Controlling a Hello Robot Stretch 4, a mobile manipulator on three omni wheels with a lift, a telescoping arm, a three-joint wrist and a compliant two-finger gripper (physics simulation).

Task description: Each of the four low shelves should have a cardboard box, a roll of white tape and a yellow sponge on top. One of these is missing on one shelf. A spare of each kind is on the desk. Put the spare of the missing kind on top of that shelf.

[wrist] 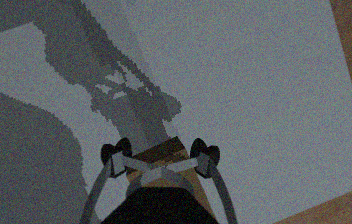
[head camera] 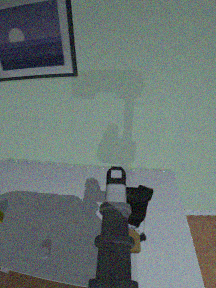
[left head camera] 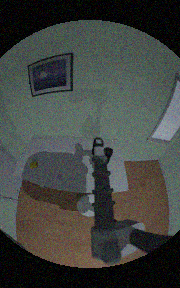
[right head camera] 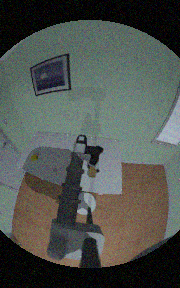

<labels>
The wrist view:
gripper: 161,150
brown cardboard box: 171,151
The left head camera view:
framed picture: 54,73
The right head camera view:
white desk: 53,150
</labels>
